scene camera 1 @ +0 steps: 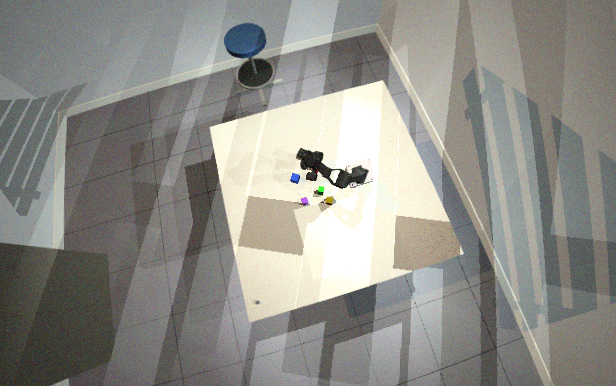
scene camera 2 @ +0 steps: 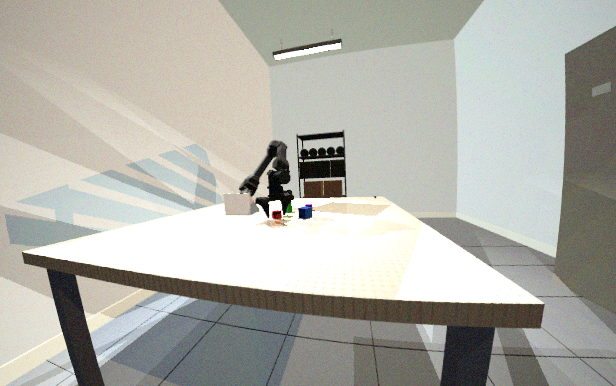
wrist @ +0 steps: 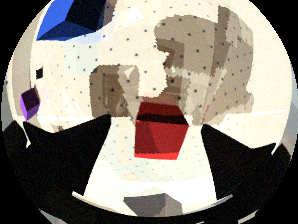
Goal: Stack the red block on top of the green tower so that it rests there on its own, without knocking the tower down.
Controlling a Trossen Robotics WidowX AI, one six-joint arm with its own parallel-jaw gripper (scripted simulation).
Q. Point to a red block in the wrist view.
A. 160,131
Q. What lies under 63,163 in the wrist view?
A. My gripper.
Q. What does my gripper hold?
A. Nothing.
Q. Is my gripper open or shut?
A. Open.
